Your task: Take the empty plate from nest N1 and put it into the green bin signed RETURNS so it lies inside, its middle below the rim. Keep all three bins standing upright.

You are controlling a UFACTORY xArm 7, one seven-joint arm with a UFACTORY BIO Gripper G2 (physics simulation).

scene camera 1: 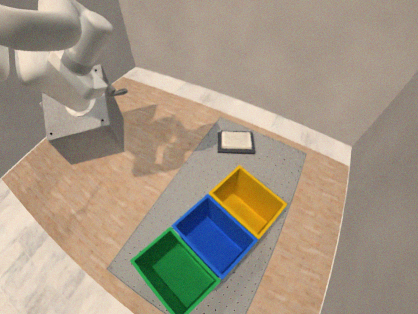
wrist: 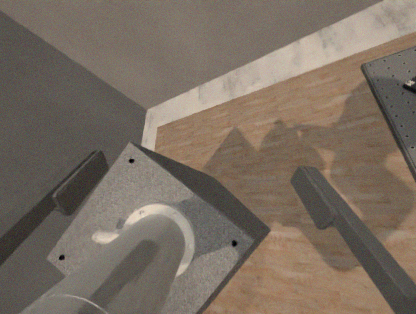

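Pixels of known places: hand, tool point: [scene camera 1: 104,75] [wrist: 202,186]; arm's base, link origin: [scene camera 1: 81,101] [wrist: 159,239].
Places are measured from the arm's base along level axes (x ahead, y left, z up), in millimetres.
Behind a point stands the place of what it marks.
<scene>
A pale, flat plate [scene camera 1: 237,139] @(x 536, y 336, z -208 mm) sits in a dark nest [scene camera 1: 236,151] @(x 562, y 284, z -219 mm) at the back of the grey board in the scene view; no N1 label is readable. A corner of the nest [wrist: 411,85] @(x 440, y 332, z -219 mm) shows at the right edge of the wrist view. The green bin [scene camera 1: 182,270] @(x 656, y -208, z -229 mm) stands upright at the near end of a row of three, its inside bare; its sign is not visible. My gripper [wrist: 196,190] @(x 155, y 70, z 124 mm) is open, with its fingers wide apart and nothing between them. It is high near the robot's base, far left of the plate and bins. The arm hides most of it in the scene view.
A blue bin [scene camera 1: 217,242] @(x 697, y -70, z -229 mm) and a yellow bin [scene camera 1: 245,205] @(x 709, y 98, z -229 mm) stand upright beside the green one on the perforated grey board [scene camera 1: 172,215] @(x 514, y -82, z -231 mm) [wrist: 387,95] @(x 409, y 327, z -231 mm). The robot's base block [scene camera 1: 90,150] @(x 57, y -91, z -181 mm) [wrist: 117,185] @(x -59, y 82, z 59 mm) stands at the left of the wooden table [scene camera 1: 150,195] @(x 389, y -69, z -244 mm) [wrist: 240,280] @(x 61, y -114, z -244 mm). Walls rise behind it.
</scene>
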